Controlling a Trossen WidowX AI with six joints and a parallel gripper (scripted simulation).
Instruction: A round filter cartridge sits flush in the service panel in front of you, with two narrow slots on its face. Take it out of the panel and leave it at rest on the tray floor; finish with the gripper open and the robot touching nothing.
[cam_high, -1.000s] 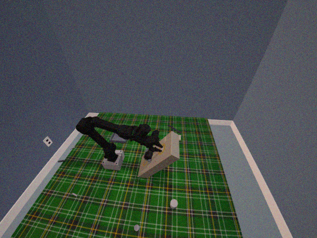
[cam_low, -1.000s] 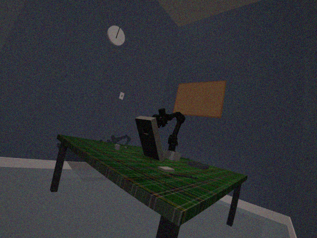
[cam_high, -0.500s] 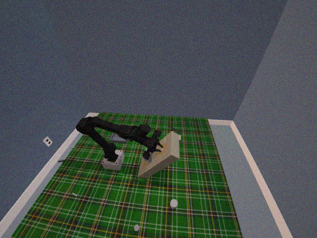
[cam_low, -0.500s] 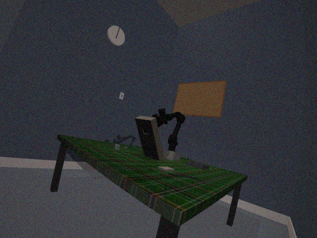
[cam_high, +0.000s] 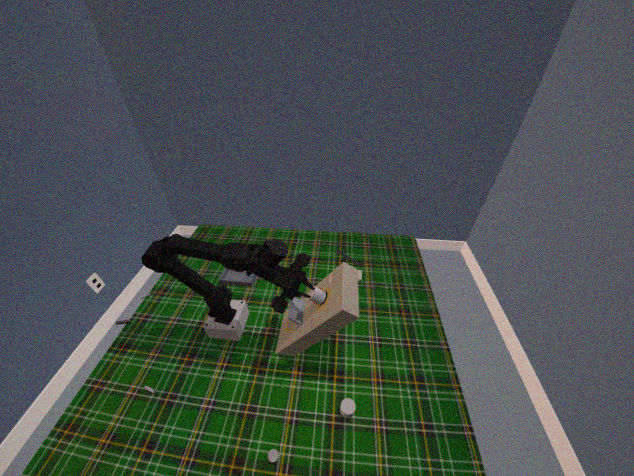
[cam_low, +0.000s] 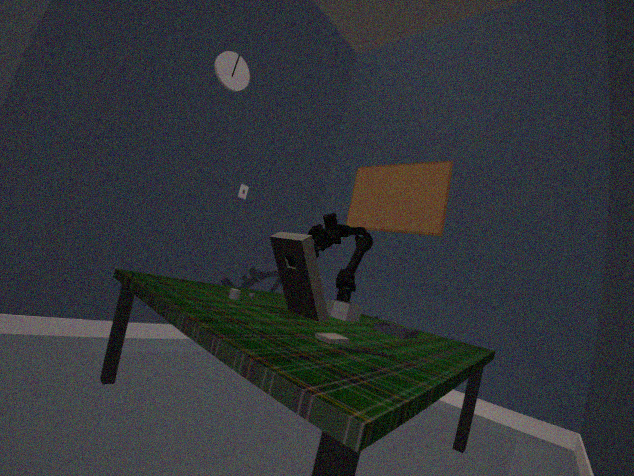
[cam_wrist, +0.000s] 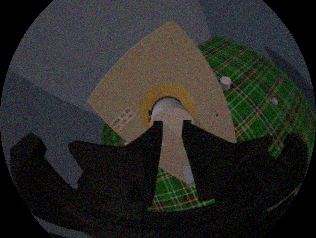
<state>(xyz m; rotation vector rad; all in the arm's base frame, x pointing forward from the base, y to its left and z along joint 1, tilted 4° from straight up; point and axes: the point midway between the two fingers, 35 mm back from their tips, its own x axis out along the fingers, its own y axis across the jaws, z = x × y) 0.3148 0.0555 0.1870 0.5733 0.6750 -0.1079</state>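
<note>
Right now my gripper tip is 12 cm above the grey flap, 6 cm past it and 1 cm to the left of it. The rest, counted from my gripper tip: tan service panel (10 cm below); then flat white pad (34 cm to the left, 25 cm below, 10 cm ahead); then round filter cartridge (1 cm below, 1 cm ahead).
</note>
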